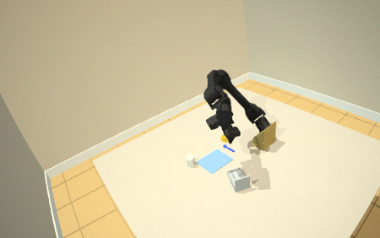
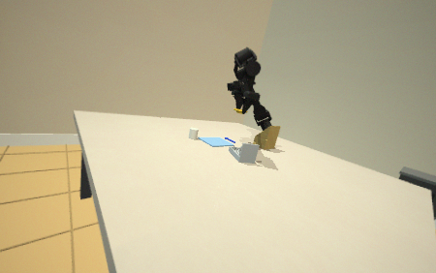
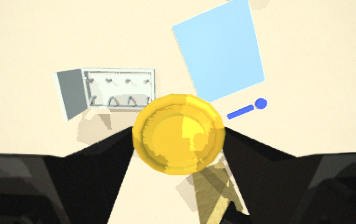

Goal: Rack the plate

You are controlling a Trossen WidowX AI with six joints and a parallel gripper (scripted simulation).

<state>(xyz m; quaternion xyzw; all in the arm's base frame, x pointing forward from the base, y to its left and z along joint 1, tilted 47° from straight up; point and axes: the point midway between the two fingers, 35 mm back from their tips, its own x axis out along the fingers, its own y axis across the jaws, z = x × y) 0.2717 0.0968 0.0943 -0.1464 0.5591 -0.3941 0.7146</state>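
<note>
Right now my gripper tip is 4 cm short of the dish rack, 10 cm to the right of it and 16 cm above it. Round my gripper tip: light blue mat 2 cm ahead, 10 cm to the right, 18 cm below; then blue spoon 10 cm behind, 12 cm to the right, 18 cm below; then yellow plate 1 cm above.
</note>
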